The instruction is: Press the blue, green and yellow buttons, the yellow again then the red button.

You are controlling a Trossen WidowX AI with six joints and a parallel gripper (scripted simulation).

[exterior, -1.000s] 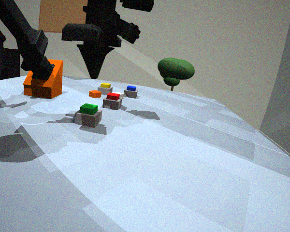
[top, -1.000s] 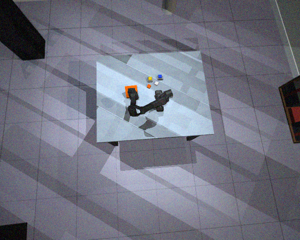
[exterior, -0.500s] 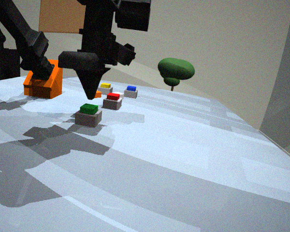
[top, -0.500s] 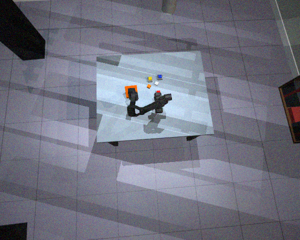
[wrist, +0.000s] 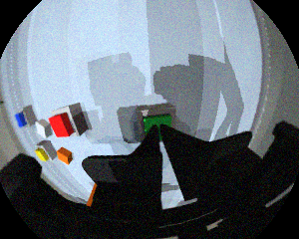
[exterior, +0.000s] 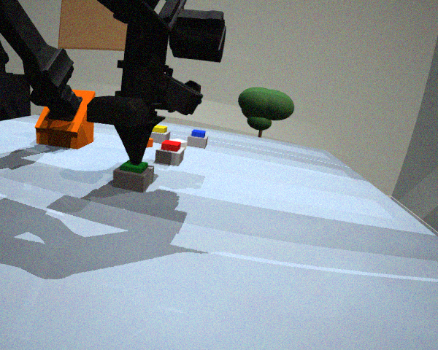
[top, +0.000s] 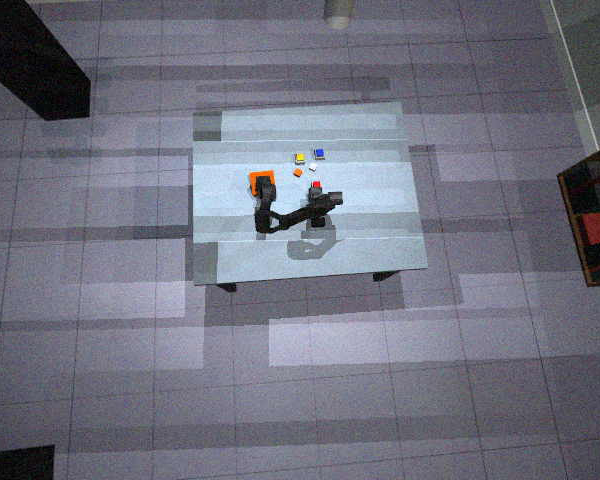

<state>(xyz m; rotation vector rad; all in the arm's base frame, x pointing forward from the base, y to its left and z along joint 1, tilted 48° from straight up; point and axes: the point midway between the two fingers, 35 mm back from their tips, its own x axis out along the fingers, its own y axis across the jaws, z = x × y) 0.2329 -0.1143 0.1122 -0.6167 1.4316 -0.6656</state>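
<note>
The green button is 1 cm below my gripper tip. Round my gripper tip: red button: 2 cm ahead, 14 cm to the left; then white block: 2 cm ahead, 25 cm to the left, 2 cm below; then small orange block: 6 cm behind, 22 cm to the left, 2 cm below.
</note>
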